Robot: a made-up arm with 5 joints.
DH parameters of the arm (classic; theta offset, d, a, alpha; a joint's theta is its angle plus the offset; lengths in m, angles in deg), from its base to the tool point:
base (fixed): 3.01 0 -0.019 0
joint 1: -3.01 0.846 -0.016 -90
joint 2: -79.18 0 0.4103 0
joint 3: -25.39 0 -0.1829 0
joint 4: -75.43 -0.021 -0.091 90
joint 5: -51.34 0 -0.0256 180
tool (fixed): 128.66 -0.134 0 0
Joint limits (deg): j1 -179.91..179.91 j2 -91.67..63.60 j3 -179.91..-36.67 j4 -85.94..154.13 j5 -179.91..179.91
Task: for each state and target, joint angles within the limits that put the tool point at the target. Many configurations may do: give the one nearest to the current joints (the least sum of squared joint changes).
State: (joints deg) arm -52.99 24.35 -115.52 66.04 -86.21
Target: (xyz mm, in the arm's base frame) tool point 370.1 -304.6 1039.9
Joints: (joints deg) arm -37.52 26.92 -102.83 74.42 -86.47
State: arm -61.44 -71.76 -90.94 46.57 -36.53
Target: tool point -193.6 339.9 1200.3
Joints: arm -62.22 -91.67 -95.76 82.35 -46.24
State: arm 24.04 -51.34 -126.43 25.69 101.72
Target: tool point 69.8 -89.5 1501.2
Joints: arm -25.03 -25.39 -104.06 37.11 109.00
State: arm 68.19 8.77 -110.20 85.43 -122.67
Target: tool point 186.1 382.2 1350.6
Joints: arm 64.25 14.60 -136.93 58.22 -122.42
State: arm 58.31 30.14 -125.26 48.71 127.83
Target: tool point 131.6 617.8 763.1
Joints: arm 80.45 61.13 -112.84 53.16 127.59
